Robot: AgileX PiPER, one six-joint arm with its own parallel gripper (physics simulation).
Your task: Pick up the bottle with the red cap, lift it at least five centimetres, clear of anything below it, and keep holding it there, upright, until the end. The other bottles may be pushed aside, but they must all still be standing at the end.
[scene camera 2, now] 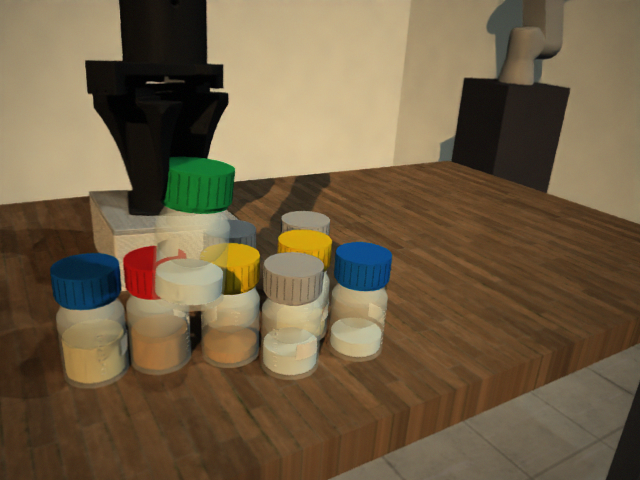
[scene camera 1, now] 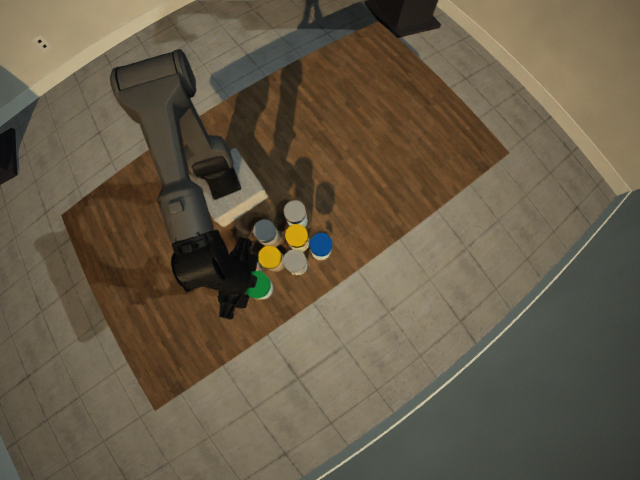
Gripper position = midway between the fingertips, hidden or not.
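A red-capped bottle [scene camera 2: 159, 338] and a blue-capped bottle [scene camera 2: 359, 299] are in the scene, as are a yellow-capped bottle [scene camera 2: 230, 331], a yellow-capped bottle [scene camera 2: 315, 243] and a green-capped bottle [scene camera 2: 192, 232]. The gripper [scene camera 2: 170, 190], [scene camera 1: 247, 283] is visible too.
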